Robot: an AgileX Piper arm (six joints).
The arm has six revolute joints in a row. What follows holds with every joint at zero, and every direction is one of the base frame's. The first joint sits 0.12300 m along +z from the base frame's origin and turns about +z. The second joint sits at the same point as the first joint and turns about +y. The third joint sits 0.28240 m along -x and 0.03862 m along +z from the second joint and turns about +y. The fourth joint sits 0.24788 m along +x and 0.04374 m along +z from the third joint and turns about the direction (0.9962, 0, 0.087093). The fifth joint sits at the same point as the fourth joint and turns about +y. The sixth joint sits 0.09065 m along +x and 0.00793 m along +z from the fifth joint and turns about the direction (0.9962, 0, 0.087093). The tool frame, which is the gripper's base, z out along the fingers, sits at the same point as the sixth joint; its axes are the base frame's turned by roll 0.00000, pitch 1.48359 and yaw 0.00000 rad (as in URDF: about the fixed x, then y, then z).
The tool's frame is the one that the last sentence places.
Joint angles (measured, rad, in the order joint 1, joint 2, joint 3, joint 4, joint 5, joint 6), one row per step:
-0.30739 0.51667 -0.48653 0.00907 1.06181 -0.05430
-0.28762 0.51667 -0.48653 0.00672 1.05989 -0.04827
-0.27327 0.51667 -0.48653 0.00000 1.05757 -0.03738
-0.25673 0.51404 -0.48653 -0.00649 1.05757 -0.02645
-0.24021 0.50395 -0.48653 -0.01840 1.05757 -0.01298
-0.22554 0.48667 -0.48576 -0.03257 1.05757 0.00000
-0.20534 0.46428 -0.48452 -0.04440 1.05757 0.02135
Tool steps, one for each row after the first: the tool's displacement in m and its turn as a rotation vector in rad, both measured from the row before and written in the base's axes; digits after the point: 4 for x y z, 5 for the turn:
0.0005 0.0011 0.0001 0.00030 -0.00206 0.01453
0.0003 0.0004 0.0001 -0.00144 -0.00197 0.00479
-0.0002 0.0007 0.0002 -0.00124 -0.00242 0.00697
-0.0012 0.0005 0.0007 -0.00690 -0.00881 0.00447
-0.0023 0.0004 0.0010 -0.01058 -0.01475 0.00279
-0.0028 0.0010 0.0011 -0.00423 -0.02146 0.00157

